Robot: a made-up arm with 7 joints. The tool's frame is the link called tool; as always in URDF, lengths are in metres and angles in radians. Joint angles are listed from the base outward.
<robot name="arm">
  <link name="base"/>
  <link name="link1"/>
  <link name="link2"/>
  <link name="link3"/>
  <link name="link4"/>
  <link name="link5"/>
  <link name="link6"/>
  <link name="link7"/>
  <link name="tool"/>
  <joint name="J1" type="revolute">
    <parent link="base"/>
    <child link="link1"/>
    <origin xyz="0.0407 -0.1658 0.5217" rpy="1.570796 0 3.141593"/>
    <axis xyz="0 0 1"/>
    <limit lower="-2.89" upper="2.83"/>
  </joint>
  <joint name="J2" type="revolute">
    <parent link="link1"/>
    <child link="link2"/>
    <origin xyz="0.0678 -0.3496 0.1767" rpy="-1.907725 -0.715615 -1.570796"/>
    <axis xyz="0 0 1"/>
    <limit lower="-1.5" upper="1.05"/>
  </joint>
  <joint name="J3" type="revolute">
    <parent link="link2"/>
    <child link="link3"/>
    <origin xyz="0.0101 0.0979 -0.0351" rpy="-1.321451 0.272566 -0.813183"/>
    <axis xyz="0 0 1"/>
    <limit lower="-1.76" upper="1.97"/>
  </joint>
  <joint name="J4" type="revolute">
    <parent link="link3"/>
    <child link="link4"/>
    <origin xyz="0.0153 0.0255 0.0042" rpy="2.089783 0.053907 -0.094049"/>
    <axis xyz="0 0 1"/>
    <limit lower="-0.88" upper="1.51"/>
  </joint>
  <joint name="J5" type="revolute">
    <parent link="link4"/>
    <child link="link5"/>
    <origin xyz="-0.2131 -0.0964 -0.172" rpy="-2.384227 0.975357 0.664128"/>
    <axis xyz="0 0 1"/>
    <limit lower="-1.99" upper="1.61"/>
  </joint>
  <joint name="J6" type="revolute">
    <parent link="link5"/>
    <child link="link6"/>
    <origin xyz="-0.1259 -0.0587 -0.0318" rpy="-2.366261 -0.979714 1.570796"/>
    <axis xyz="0 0 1"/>
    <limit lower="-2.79" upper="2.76"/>
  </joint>
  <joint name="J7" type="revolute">
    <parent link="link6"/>
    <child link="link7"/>
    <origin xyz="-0.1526 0.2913 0.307" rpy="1.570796 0 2.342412"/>
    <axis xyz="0 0 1"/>
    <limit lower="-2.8" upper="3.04"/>
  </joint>
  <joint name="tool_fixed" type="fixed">
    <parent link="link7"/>
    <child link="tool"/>
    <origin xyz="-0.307 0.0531 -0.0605" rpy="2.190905 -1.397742 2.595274"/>
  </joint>
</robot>
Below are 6 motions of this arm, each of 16 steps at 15 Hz.
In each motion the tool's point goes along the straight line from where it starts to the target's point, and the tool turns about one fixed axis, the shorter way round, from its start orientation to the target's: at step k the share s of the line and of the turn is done. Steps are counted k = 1, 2, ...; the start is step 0. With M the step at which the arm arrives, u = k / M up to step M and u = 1 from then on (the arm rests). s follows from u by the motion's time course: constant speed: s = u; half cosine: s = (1 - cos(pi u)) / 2; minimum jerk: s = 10 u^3 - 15 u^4 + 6 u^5.
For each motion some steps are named. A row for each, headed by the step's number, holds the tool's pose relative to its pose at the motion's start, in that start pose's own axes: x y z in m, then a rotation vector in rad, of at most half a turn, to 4 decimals.
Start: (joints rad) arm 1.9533 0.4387 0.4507 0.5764 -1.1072 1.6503 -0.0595
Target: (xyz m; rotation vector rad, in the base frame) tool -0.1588 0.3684 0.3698 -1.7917 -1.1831 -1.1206
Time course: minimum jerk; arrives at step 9
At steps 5, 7, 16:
5: 0.1449 0.1803 -0.0612 -0.3903 0.3195 0.5995
7: 0.2219 0.2760 -0.0936 -0.5975 0.4890 0.9178
16: 0.2402 0.2989 -0.1014 -0.6470 0.5295 0.9937

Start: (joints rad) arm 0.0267 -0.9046 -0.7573 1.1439 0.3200 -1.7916 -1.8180
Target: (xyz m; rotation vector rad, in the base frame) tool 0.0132 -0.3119 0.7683 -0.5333 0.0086 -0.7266
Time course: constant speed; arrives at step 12
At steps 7, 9, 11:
7: 0.0072 0.0164 -0.1275 0.1472 0.0412 0.0005
9: 0.0093 0.0211 -0.1639 0.1893 0.0530 0.0006
11: 0.0114 0.0258 -0.2003 0.2313 0.0648 0.0007

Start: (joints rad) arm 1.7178 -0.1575 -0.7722 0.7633 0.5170 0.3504 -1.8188
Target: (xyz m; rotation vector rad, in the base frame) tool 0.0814 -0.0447 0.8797 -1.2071 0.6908 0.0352
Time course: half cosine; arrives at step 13
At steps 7, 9, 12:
7: 0.0171 0.0401 -0.0572 -0.1581 0.8459 -0.2403
9: 0.0239 0.0561 -0.0801 -0.2213 1.1838 -0.3363
12: 0.0300 0.0705 -0.1006 -0.2781 1.4879 -0.4227

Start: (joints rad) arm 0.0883 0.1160 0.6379 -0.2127 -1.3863 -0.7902 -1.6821
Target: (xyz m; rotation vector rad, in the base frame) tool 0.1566 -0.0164 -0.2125 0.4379 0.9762 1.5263
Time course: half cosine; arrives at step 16
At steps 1, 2, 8, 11, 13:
1: -0.0008 0.0067 0.0019 0.0046 -0.0155 0.0140
2: -0.0030 0.0265 0.0076 0.0181 -0.0613 0.0554
8: -0.0395 0.3480 0.1002 0.2372 -0.8059 0.7277
11: -0.0614 0.5414 0.1559 0.3690 -1.2536 1.1319
13: -0.0723 0.6374 0.1836 0.4345 -1.4760 1.3327

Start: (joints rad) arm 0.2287 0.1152 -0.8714 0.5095 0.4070 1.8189 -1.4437
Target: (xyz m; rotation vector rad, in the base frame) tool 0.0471 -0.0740 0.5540 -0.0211 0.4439 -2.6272
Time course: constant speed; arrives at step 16
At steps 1, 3, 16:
1: -0.0030 0.0089 -0.0217 0.0687 -0.0346 0.0284
3: -0.0090 0.0267 -0.0651 0.2061 -0.1037 0.0851
16: -0.0478 0.1424 -0.3473 1.0990 -0.5530 0.4539

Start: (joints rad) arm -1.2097 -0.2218 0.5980 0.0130 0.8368 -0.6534 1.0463
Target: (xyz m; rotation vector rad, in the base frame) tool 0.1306 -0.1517 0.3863 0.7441 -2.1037 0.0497
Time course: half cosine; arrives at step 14
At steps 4, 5, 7, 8, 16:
4: -0.0180 0.0519 0.0163 -0.0843 0.1402 0.1808
5: -0.0270 0.0780 0.0244 -0.1268 0.2108 0.2719
7: -0.0477 0.1379 0.0432 -0.2240 0.3724 0.4803
8: -0.0583 0.1685 0.0528 -0.2739 0.4552 0.5872
16: -0.0954 0.2757 0.0864 -0.4481 0.7447 0.9606

